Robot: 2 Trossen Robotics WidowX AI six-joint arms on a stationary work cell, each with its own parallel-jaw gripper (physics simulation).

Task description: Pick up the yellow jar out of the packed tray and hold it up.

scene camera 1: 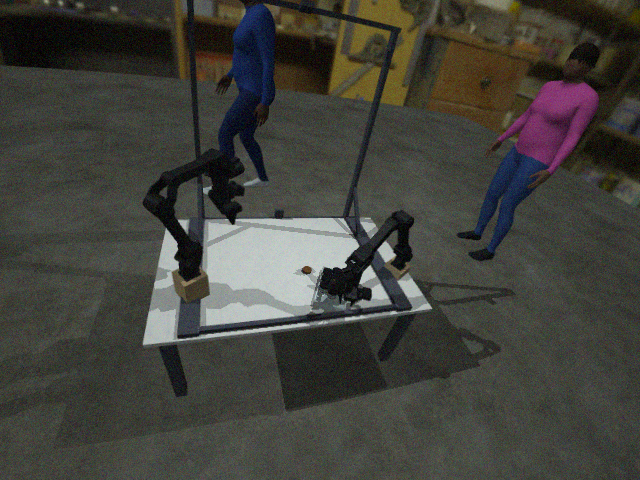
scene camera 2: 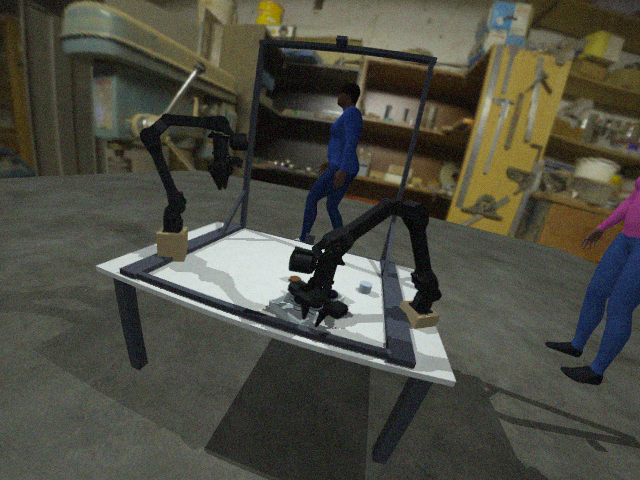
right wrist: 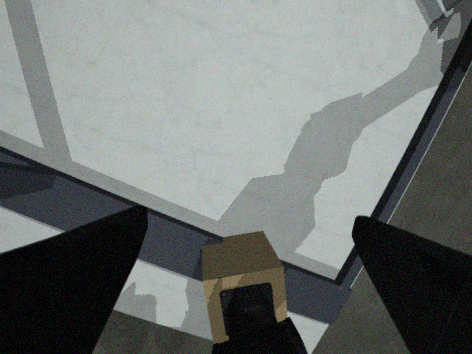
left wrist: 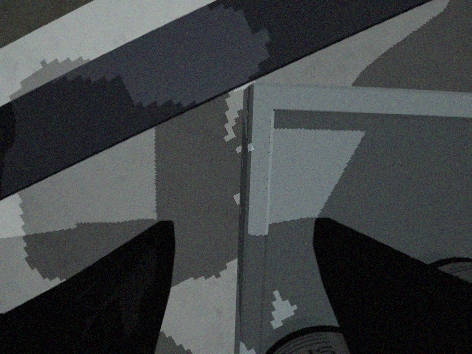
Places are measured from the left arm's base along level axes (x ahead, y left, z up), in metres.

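Pixels of known places: left gripper, fingertip midpoint: [scene camera 1: 345, 304] [scene camera 2: 309, 322] [left wrist: 244, 232]; right gripper, fingertip midpoint: [scene camera 1: 228, 219] [scene camera 2: 222, 189] [right wrist: 252, 221]; left arm's base at its link origin: [scene camera 1: 398, 264] [scene camera 2: 420, 308]; right arm's base at its link origin: [scene camera 1: 189, 273] [scene camera 2: 172, 230] [right wrist: 248, 308].
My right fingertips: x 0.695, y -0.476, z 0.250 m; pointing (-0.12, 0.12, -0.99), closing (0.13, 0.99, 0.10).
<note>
For each thing: its top centre in the pictures, then the offset to it from my right fingertips. "spot": a spot on its surface instead.
- tray at its top centre: [scene camera 2: 309, 298] [scene camera 1: 333, 286] 0.270 m down, 0.316 m back, 0.361 m left
- jar at a spot on its surface: [left wrist: 310, 344] spot: 0.278 m down, 0.309 m back, 0.424 m left
- small orange-brown round object at its top centre: [scene camera 2: 295, 278] [scene camera 1: 307, 269] 0.284 m down, 0.304 m back, 0.199 m left
- pale blue cylinder at its top centre: [scene camera 2: 366, 283] 0.261 m down, 0.577 m back, 0.282 m left
The tray [scene camera 1: 315, 299] [left wrist: 259, 175] is a grey, clear-looking box, largely hidden under the left arm in both scene views. The yellow jar does not show in any view. Parts of dark-rimmed jars show in the left wrist view: one jar [left wrist: 310, 344] at the bottom, and another beside the right-hand finger. My left gripper [scene camera 2: 311, 319] [left wrist: 244, 232] is partly open and empty, low over the tray, its fingertips on either side of the tray's side wall in the left wrist view. My right gripper [scene camera 1: 232, 220] [scene camera 2: 222, 187] [right wrist: 252, 221] is open and empty, high above the table, far from the tray.
A small orange-brown round object [scene camera 1: 306, 269] [scene camera 2: 294, 279] lies near the tray. A pale blue cylinder [scene camera 2: 365, 287] stands right of the left gripper in scene camera 2. A dark frame bar [scene camera 1: 248, 322] [left wrist: 195, 65] runs along the table's front edge, close to the tray's corner.
</note>
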